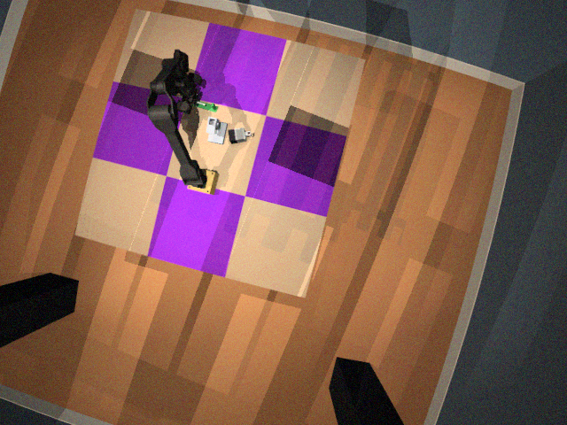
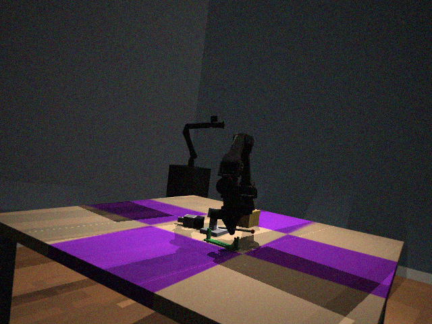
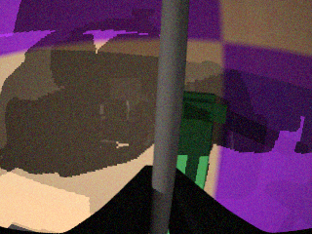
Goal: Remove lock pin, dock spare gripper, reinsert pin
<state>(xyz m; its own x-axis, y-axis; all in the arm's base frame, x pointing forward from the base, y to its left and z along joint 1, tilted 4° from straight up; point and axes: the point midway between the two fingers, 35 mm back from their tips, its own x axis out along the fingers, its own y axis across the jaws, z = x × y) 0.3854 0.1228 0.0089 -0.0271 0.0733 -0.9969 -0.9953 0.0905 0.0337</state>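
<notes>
The green rack lies 3 cm to the right of my gripper tip, 2 cm below it and 1 cm ahead of it. Also, from my gripper tip: spare gripper (26 cm to the right, 11 cm behind, 2 cm below); then mount (13 cm to the right, 11 cm behind, 1 cm above).
</notes>
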